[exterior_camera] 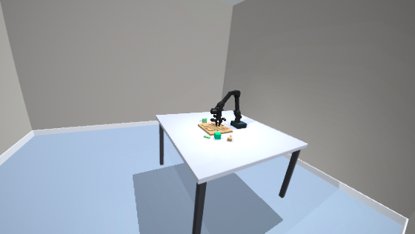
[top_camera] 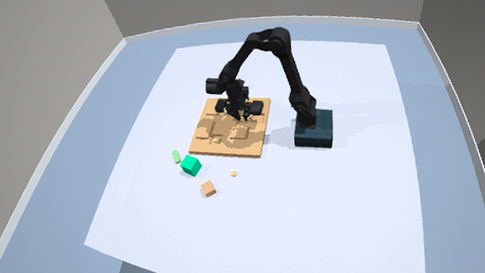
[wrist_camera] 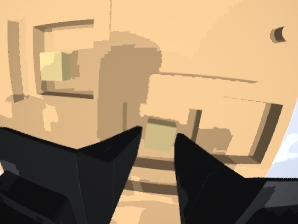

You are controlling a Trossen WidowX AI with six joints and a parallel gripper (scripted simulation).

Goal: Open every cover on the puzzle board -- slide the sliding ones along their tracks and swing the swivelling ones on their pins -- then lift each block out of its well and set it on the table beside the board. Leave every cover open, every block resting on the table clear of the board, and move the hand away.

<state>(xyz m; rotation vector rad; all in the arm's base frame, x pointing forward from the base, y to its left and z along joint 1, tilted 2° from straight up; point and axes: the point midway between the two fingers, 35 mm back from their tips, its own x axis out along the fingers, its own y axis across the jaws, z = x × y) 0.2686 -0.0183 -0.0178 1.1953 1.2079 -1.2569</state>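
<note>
Right now my gripper tip is 60 mm short of the tan puzzle board and 10 mm to the right of it. The rest, counted from my gripper tip: tan cube: 320 mm to the left, 50 mm ahead; then light green bar: 240 mm ahead, 200 mm to the left, 10 mm below; then green cube: 250 mm to the left, 140 mm ahead, 10 mm above.
</note>
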